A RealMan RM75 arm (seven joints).
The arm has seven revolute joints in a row. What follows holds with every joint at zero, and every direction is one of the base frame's.
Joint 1 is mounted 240.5 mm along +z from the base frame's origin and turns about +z.
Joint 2 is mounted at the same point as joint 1 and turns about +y.
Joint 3 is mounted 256 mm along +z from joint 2 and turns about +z.
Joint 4 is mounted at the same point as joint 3 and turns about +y.
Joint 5 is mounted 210 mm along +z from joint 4 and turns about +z.
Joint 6 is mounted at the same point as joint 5 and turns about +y.
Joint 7 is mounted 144 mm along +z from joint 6 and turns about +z.
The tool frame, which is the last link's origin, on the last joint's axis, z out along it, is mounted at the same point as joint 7; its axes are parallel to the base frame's.
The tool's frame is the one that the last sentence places.
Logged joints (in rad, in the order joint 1, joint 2, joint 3, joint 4, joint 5, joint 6, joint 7), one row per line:
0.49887 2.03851 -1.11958 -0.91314 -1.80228 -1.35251 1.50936
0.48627 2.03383 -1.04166 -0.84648 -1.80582 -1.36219 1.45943
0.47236 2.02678 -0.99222 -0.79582 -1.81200 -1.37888 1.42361
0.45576 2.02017 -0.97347 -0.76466 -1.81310 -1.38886 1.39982
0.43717 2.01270 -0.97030 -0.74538 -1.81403 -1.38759 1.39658
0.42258 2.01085 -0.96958 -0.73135 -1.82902 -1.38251 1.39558
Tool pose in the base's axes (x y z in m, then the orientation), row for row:
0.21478 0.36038 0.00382 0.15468 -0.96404 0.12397 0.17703
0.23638 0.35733 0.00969 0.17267 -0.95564 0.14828 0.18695
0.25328 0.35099 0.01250 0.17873 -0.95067 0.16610 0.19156
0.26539 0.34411 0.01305 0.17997 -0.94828 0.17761 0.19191
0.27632 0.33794 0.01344 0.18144 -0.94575 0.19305 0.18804
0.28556 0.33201 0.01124 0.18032 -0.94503 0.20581 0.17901
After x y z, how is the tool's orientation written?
As a quaternion, w x y z.
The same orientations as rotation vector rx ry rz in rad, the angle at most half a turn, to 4 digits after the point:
-2.7624 0.3552 0.5073
-2.7113 0.4207 0.5304
-2.6882 0.4697 0.5417
-2.6797 0.5019 0.5423
-2.6704 0.5451 0.5309
-2.6700 0.5815 0.5058

